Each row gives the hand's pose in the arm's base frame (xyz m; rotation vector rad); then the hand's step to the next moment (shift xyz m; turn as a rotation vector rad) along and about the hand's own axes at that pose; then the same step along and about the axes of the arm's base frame.
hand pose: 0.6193 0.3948 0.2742 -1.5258 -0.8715 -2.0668
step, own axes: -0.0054 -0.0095 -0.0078 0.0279 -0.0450 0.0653
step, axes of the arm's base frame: -0.0100 0.0011 -0.0089 0.0064 0.0786 0.0290
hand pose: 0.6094 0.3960 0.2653 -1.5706 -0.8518 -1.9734
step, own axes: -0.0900 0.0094 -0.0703 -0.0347 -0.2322 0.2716
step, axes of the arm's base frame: -0.0204 -0.0584 -0.0965 0.0299 0.3562 -0.0338
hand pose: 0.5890 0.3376 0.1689 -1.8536 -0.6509 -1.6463
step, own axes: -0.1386 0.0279 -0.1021 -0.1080 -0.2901 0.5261
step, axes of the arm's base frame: -0.0709 -0.0891 -0.1321 0.1628 0.5757 -0.1212
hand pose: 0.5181 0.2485 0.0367 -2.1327 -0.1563 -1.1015
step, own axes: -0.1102 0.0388 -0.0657 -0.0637 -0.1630 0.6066
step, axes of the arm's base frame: -0.0969 -0.0482 -0.0791 0.2959 0.5253 -0.1873
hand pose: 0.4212 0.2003 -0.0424 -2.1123 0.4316 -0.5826
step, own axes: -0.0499 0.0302 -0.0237 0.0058 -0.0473 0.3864
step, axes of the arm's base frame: -0.0572 -0.0075 -0.0253 0.2219 0.2800 -0.1546
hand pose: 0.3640 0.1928 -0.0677 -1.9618 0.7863 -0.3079
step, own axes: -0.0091 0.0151 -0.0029 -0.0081 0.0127 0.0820
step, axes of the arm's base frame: -0.0144 -0.0011 -0.0105 0.0310 0.0580 -0.0513
